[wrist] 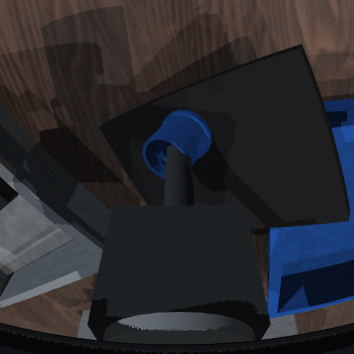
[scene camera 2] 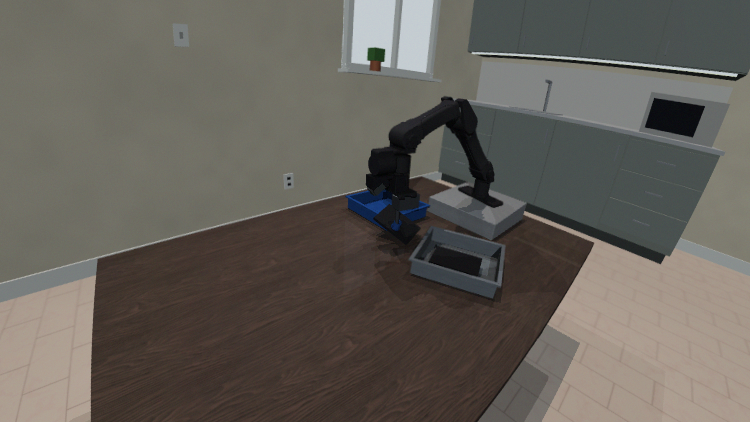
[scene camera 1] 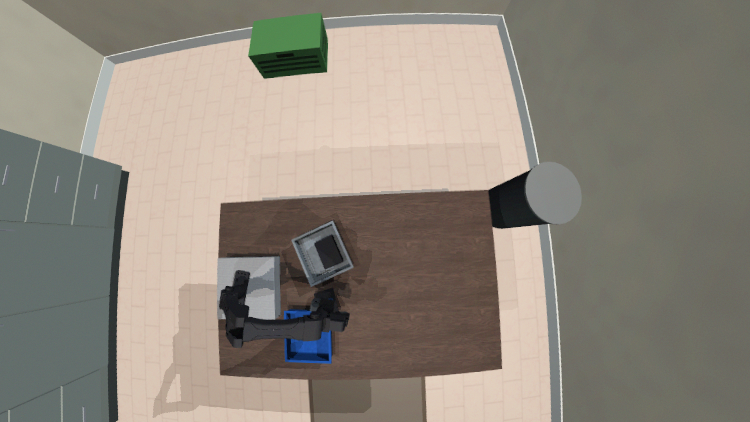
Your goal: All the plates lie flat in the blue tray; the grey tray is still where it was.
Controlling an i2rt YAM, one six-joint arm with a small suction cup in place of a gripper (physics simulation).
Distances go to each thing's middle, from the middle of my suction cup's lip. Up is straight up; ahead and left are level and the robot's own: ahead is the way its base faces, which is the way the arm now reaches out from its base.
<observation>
I see the blue tray (scene camera 1: pixel 320 351) 90 mm behind my suction cup, 190 mm to the right of it and 20 mm below it. From my suction cup the other things lie so: grey tray (scene camera 2: pixel 489 278): 80 mm behind, 220 mm to the left, 20 mm below.
</observation>
